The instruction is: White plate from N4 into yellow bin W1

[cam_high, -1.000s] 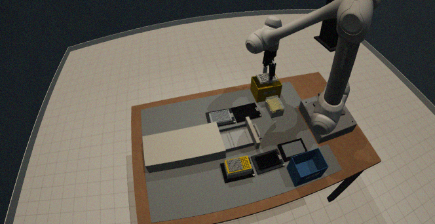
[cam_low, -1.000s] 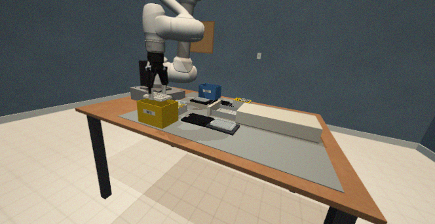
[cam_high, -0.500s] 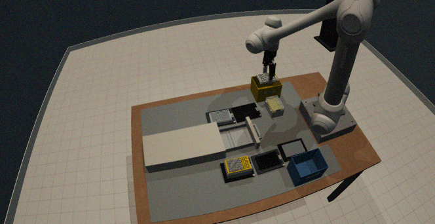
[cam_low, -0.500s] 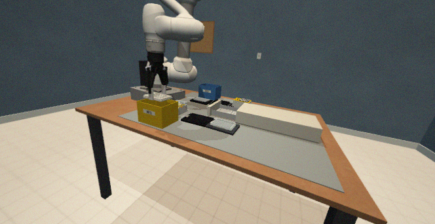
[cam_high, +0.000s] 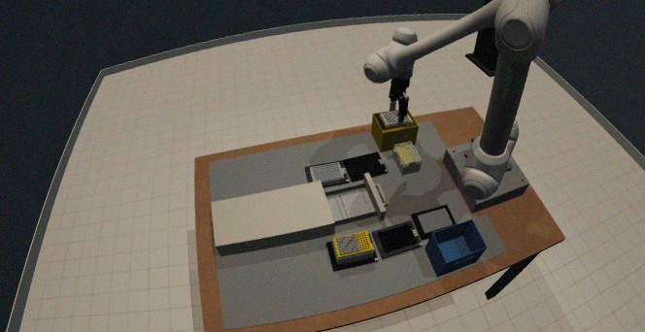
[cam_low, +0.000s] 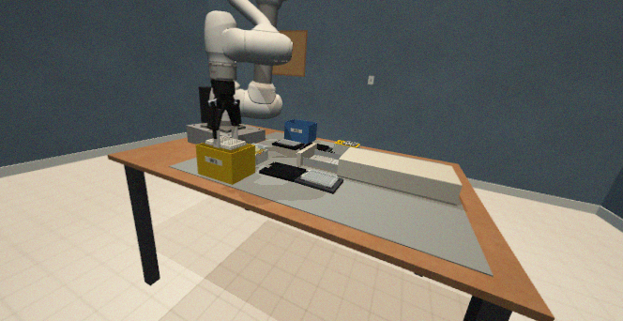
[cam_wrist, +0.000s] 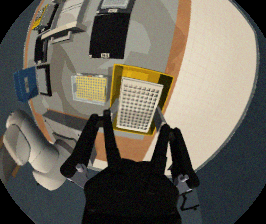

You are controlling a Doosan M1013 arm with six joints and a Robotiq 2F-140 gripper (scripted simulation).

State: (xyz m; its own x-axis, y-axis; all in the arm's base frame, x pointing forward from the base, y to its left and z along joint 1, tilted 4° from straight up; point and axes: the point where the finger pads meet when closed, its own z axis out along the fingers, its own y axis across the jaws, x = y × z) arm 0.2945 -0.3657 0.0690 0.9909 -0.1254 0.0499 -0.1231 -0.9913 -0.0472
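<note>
Right now the yellow bin is 110 mm below my hand. Also, from my hand: white plate (20 mm below); pale grey plate (370 mm ahead, 90 mm to the left, 130 mm below); black nest (200 mm ahead, 110 mm to the left, 140 mm below).
</note>
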